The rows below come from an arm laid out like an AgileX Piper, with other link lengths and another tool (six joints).
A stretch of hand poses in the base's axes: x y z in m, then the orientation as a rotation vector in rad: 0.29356 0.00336 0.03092 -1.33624 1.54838 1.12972; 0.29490 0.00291 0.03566 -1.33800 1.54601 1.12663; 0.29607 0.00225 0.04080 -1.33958 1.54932 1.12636; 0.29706 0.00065 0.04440 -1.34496 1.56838 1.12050; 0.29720 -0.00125 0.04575 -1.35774 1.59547 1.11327; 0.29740 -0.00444 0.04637 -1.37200 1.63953 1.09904; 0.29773 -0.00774 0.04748 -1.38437 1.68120 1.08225; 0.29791 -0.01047 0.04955 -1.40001 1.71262 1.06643; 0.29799 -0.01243 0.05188 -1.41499 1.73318 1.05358; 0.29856 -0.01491 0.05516 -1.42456 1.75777 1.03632; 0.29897 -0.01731 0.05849 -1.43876 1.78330 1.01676; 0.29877 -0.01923 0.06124 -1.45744 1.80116 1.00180; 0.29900 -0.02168 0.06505 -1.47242 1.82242 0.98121; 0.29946 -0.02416 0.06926 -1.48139 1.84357 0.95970; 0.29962 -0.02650 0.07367 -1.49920 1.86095 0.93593; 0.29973 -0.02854 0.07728 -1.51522 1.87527 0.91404; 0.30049 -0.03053 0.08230 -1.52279 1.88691 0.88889
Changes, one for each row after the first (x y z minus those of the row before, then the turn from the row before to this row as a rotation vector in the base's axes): 0.00134 -0.00045 0.00474 -0.00038 -0.00357 0.00019; 0.00117 -0.00066 0.00514 -0.00295 0.00172 0.00029; 0.00099 -0.00160 0.00360 -0.01624 0.00750 -0.00279; 0.00014 -0.00190 0.00135 -0.02546 0.01106 0.00014; 0.00020 -0.00319 0.00062 -0.03865 0.01713 -0.00494; 0.00033 -0.00330 0.00111 -0.03696 0.01446 -0.00644; 0.00018 -0.00273 0.00207 -0.03202 0.00894 -0.00154; 0.00008 -0.00196 0.00233 -0.02409 0.00435 0.00140; 0.00057 -0.00248 0.00328 -0.02528 0.00426 -0.00465; 0.00041 -0.00240 0.00333 -0.02889 0.00365 -0.00231; -0.00020 -0.00192 0.00275 -0.02490 0.00212 0.00407; 0.00023 -0.00245 0.00381 -0.02704 0.00079 -0.00100; 0.00046 -0.00248 0.00421 -0.02441 0.00011 -0.00527; 0.00016 -0.00234 0.00441 -0.02725 -0.00288 0.00099; 0.00011 -0.00204 0.00361 -0.02395 -0.00347 0.00112; 0.00076 -0.00199 0.00502 -0.01953 -0.00768 -0.00499
